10 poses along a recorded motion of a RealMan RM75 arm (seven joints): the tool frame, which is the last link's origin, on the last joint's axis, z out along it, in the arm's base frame.
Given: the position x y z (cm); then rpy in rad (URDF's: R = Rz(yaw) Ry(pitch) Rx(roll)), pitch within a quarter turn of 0, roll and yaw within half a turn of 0.
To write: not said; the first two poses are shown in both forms.
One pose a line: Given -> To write
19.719 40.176 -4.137 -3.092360 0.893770 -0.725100 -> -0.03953 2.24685 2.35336 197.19 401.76 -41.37
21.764 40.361 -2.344 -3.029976 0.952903 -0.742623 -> -0.07900 2.18427 2.26232 217.64 403.61 -23.44
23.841 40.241 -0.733 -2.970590 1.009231 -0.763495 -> -0.10665 2.12321 2.17684 238.41 402.41 -7.33
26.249 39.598 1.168 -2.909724 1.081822 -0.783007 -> -0.12166 2.04558 2.09725 262.49 395.98 11.68
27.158 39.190 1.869 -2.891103 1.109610 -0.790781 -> -0.12256 2.01653 2.07251 271.58 391.90 18.69
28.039 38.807 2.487 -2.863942 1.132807 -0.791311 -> -0.12767 1.99092 2.04538 280.39 388.07 24.87
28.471 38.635 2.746 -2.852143 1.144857 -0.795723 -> -0.12878 1.97794 2.02980 284.71 386.35 27.46
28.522 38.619 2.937 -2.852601 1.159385 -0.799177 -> -0.12371 1.96418 2.02874 285.22 386.19 29.37
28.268 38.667 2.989 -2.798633 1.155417 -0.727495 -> -0.14724 1.96063 2.04202 282.68 386.67 29.89
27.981 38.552 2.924 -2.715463 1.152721 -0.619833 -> -0.18161 1.94948 2.06073 279.81 385.52 29.24
